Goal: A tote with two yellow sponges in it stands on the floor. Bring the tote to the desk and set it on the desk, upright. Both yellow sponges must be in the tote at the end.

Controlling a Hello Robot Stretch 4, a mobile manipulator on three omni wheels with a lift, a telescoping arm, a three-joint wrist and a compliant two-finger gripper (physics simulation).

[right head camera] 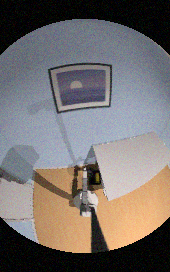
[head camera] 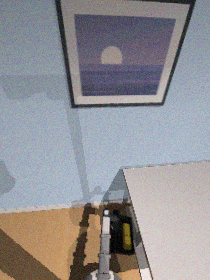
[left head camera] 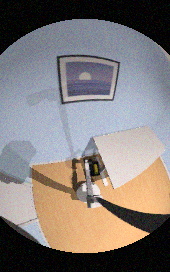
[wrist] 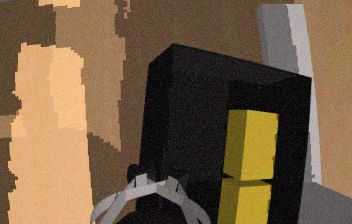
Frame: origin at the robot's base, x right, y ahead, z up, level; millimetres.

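Seen in the pictures: gripper, fingertip midpoint: point(head camera: 113, 230) point(left head camera: 89, 167) point(wrist: 159, 172).
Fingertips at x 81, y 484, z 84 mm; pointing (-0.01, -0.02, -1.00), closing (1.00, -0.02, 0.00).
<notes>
Offsets run from my fingertips to a thing's middle. "pt": to the spot under its first point. Level surfaces: height alone.
The black tote {dx +81, dy -14, dz -31 mm} point(head camera: 116, 245) point(wrist: 195, 125) hangs upright from my gripper point(wrist: 159, 172), which is shut on its left wall in the wrist view. Two yellow sponges {dx +135, dy +36, dz -76 mm} point(head camera: 127, 235) point(left head camera: 96, 168) {pt dx +145, dy -26, dz -53 mm} point(right head camera: 97, 177) point(wrist: 261, 145) lie end to end inside the tote, along its right side. The desk {dz +609 mm} point(head camera: 175, 215) point(left head camera: 130, 155) point(right head camera: 131, 165) has a pale top and stands right of the tote. The tote is close beside the desk's left end, in the shade. In the head view the fingers are too small and dark to make out.
A grey desk leg point(wrist: 285, 40) stands just beyond the tote's right side in the wrist view. The blue wall point(head camera: 30, 140) with a framed picture point(head camera: 122, 60) point(left head camera: 89, 79) point(right head camera: 81, 87) is behind the desk. Wooden floor {dz -112 mm} point(head camera: 30, 235) lies left of the arm.
</notes>
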